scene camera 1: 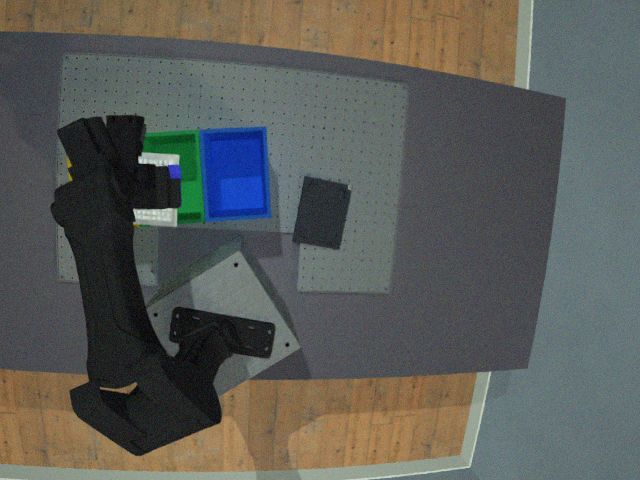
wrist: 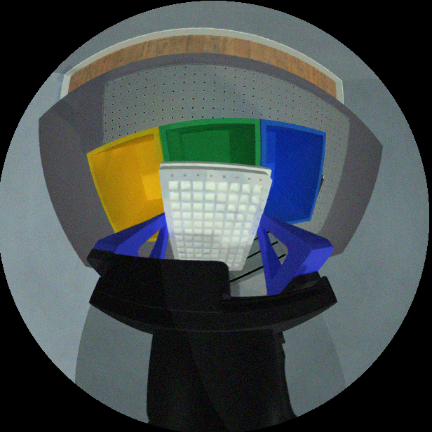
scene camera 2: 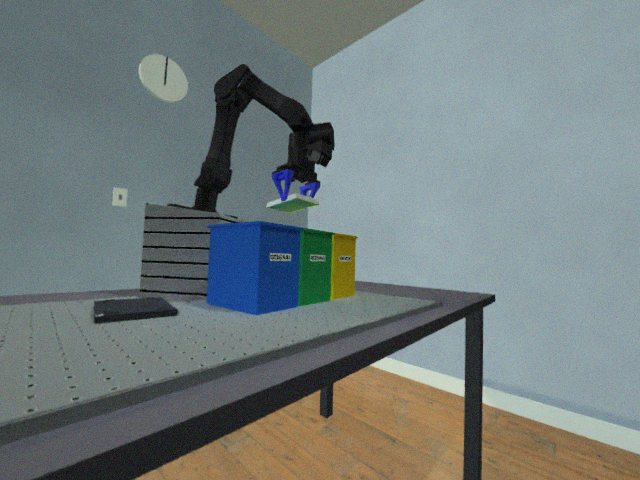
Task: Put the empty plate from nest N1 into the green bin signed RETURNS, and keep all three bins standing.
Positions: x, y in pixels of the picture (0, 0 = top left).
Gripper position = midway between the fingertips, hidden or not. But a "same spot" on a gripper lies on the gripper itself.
Scene:
The gripper shows in scene camera 1, in the wrist view and in scene camera 2 (295, 204). A blue bin shows in scene camera 1, in the wrist view (294, 153) and in scene camera 2. The same spot on the gripper: (scene camera 1: 174, 182) is (wrist: 308, 285). One and the same spot on the blue bin: (scene camera 2: 253, 267) is (scene camera 1: 261, 143).

